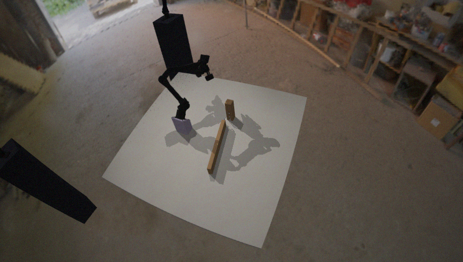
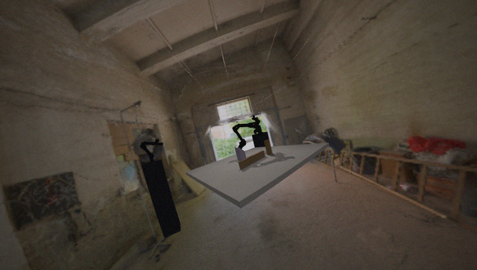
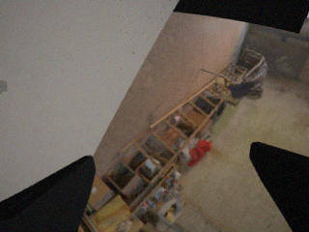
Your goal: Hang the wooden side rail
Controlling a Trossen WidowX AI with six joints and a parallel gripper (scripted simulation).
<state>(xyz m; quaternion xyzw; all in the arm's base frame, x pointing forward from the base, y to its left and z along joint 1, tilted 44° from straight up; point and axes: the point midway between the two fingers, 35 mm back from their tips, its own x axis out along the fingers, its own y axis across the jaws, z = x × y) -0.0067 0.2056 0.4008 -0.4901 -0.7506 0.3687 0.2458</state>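
Now: the headboard post 30 cm ahead of my gripper tip, 19 cm to the right of it and 17 cm below it.
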